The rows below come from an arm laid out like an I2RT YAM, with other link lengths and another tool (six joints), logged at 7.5 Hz.
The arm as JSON. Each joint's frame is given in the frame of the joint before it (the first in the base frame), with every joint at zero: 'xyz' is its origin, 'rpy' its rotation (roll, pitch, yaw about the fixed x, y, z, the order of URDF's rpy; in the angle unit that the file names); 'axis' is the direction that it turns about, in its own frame. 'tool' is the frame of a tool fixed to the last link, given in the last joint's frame.
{
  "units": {
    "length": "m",
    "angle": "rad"
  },
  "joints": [
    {
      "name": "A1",
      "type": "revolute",
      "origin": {
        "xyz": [
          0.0,
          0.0,
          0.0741
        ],
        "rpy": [
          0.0,
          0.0,
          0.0
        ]
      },
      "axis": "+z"
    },
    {
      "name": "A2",
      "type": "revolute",
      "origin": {
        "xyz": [
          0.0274,
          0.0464,
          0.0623
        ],
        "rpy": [
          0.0,
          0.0,
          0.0
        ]
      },
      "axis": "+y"
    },
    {
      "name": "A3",
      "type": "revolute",
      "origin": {
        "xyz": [
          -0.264,
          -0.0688,
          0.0
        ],
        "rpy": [
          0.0,
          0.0,
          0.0
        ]
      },
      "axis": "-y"
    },
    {
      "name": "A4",
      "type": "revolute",
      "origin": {
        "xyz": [
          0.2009,
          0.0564,
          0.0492
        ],
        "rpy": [
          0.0,
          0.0,
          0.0
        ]
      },
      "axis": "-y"
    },
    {
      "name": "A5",
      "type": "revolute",
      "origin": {
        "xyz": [
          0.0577,
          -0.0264,
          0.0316
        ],
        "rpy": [
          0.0,
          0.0,
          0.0
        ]
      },
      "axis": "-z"
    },
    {
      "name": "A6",
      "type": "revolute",
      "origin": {
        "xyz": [
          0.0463,
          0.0,
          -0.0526
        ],
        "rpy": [
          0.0,
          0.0,
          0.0
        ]
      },
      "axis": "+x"
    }
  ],
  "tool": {
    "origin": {
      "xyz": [
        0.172,
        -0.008,
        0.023
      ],
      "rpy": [
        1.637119,
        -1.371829,
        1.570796
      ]
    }
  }
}
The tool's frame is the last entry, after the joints.
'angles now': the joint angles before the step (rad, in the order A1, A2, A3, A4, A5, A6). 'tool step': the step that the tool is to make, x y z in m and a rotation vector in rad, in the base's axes. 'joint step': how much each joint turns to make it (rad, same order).
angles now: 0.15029 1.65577 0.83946 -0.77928 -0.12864 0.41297
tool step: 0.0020 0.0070 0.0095 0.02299 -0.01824 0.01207
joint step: 0.01038 -0.03058 0.01942 -0.02870 -0.01986 -0.00199
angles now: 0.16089 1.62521 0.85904 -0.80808 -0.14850 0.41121
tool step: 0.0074 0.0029 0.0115 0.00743 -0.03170 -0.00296
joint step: 0.00623 -0.02773 0.03371 -0.02756 -0.00203 0.00932
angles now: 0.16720 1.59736 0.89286 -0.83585 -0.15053 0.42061
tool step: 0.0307 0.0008 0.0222 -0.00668 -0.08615 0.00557
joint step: 0.00012 -0.00638 0.10456 -0.02808 0.02048 -0.00701
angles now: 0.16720 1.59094 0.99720 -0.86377 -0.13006 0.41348
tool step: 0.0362 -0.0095 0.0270 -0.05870 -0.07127 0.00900
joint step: -0.00388 0.03821 0.16690 -0.07022 0.06708 -0.02273
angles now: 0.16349 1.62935 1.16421 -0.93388 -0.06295 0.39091
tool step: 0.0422 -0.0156 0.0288 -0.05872 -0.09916 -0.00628
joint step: -0.02490 0.04244 0.15985 -0.02916 0.06728 -0.03379
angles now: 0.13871 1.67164 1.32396 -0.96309 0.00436 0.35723
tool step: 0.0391 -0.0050 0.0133 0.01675 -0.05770 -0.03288
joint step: -0.03379 0.08342 0.14177 0.00096 -0.00947 0.00188
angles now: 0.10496 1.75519 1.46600 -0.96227 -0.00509 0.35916
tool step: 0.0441 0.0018 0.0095 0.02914 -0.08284 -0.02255
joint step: -0.01529 0.08522 0.11753 0.05317 -0.01701 0.01422
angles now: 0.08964 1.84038 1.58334 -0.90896 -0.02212 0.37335
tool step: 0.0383 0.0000 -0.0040 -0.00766 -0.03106 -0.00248
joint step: -0.00343 0.12209 0.13656 0.01570 0.00907 -0.00509
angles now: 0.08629 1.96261 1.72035 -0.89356 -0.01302 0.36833
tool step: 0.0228 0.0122 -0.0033 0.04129 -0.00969 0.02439
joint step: -0.00041 0.08487 0.10858 -0.01070 -0.04704 -0.00520
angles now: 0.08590 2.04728 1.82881 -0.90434 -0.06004 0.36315
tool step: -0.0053 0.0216 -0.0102 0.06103 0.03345 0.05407
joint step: 0.01087 0.01759 -0.00774 -0.00364 -0.07607 -0.01245
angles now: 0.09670 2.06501 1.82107 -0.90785 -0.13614 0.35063
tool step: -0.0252 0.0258 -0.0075 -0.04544 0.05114 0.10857
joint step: 0.07086 -0.02030 -0.03809 -0.04511 0.02119 -0.04979
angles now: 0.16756 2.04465 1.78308 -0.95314 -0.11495 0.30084
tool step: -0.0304 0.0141 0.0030 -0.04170 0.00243 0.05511
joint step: 0.06629 -0.09621 -0.12638 0.01916 0.04175 -0.00339
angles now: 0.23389 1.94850 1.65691 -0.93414 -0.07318 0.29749
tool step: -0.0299 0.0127 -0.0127 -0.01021 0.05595 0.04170
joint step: 0.04750 -0.03825 -0.09374 -0.00070 -0.00236 0.00688
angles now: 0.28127 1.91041 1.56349 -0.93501 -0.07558 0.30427
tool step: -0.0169 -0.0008 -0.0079 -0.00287 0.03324 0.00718
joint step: 0.00662 -0.02669 -0.06465 0.00534 -0.00649 0.00123
